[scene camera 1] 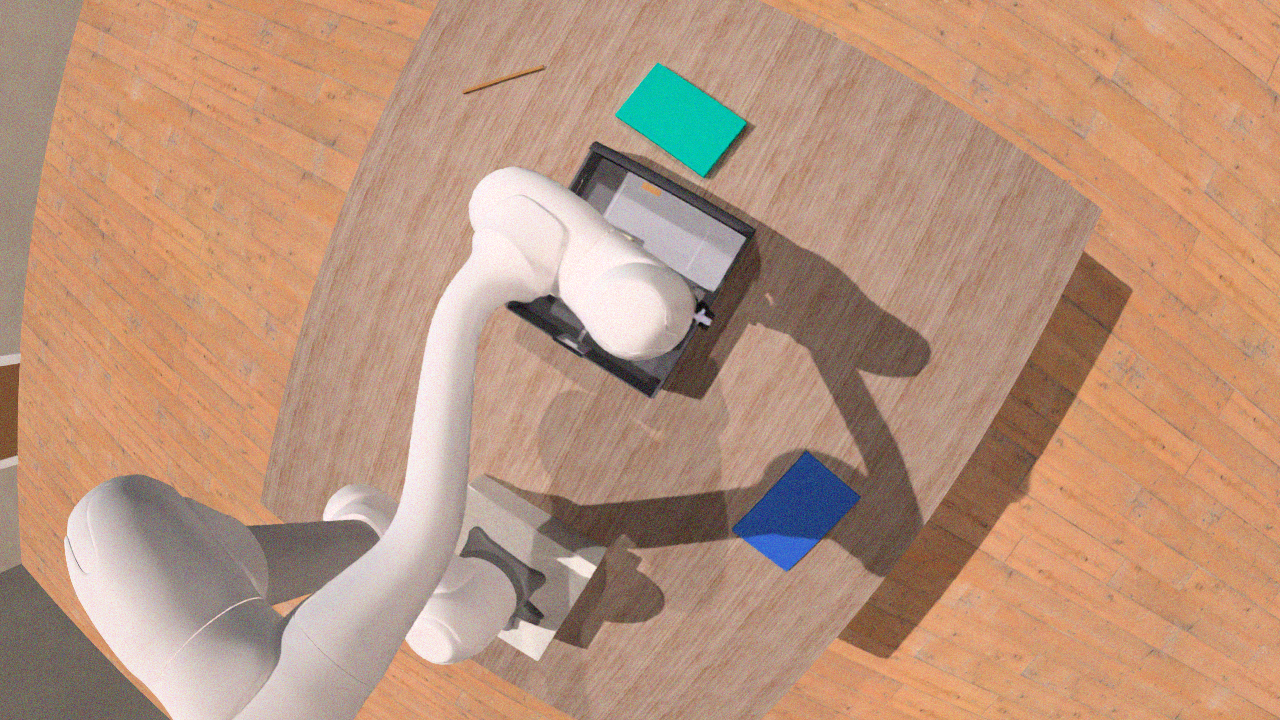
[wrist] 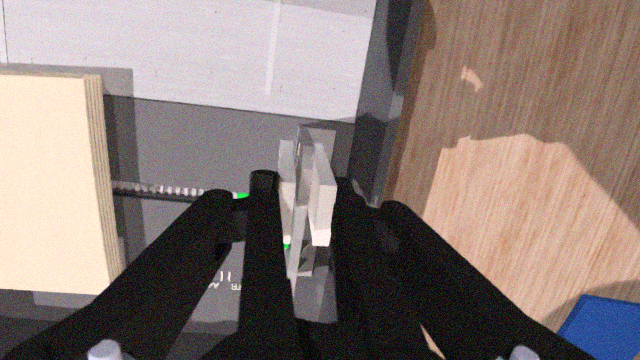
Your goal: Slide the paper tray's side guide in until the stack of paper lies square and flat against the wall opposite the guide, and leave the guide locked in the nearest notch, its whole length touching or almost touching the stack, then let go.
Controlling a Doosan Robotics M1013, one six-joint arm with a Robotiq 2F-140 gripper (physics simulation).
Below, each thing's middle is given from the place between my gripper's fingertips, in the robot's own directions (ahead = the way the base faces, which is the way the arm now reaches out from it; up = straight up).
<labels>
My gripper is now 50 mm past the cream paper stack point(wrist: 66, 240), 180 mm to the right of it and 20 mm above it. Round my hand: teal card point(scene camera 1: 684, 121) (260 mm ahead, 180 mm to the left, 40 mm below); blue card point(scene camera 1: 808, 500) (230 mm behind, 400 mm to the right, 40 mm below).
</labels>
